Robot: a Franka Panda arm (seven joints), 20 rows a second.
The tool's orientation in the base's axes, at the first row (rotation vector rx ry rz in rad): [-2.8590, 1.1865, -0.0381]
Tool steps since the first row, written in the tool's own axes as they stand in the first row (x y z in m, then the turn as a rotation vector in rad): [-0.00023, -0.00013, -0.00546, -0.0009, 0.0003, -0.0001]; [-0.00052, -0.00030, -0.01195, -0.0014, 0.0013, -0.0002]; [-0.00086, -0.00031, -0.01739, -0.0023, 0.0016, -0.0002]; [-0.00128, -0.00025, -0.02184, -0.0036, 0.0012, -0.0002]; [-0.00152, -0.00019, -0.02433, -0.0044, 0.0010, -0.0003]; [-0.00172, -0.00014, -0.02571, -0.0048, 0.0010, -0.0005]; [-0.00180, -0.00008, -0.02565, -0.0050, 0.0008, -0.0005]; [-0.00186, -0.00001, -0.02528, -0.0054, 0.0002, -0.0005]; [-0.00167, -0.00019, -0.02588, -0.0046, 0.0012, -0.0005]
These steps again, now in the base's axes. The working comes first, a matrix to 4 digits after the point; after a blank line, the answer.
The tool's axes in the first row as the columns of a matrix, in the base's axes (used below as rounded here):
[0.7060, -0.7070, 0.0403]
[-0.7081, -0.7053, 0.0330]
[0.0051, -0.0518, -0.9986]

[-0.00029, 0.00007, 0.00546, -0.0009, 0.0004, 0.0001]; [-0.00064, 0.00019, 0.01195, -0.0019, 0.0001, 0.0001]; [-0.00109, 0.00025, 0.01738, -0.0028, 0.0005, 0.0001]; [-0.00161, 0.00036, 0.02182, -0.0034, 0.0017, 0.0001]; [-0.00192, 0.00041, 0.02430, -0.0038, 0.0024, 0.0002]; [-0.00215, 0.00047, 0.02567, -0.0041, 0.0027, 0.0004]; [-0.00225, 0.00048, 0.02561, -0.0041, 0.0030, 0.0004]; [-0.00232, 0.00049, 0.02524, -0.0040, 0.0037, 0.0005]; [-0.00209, 0.00046, 0.02585, -0.0041, 0.0024, 0.0004]
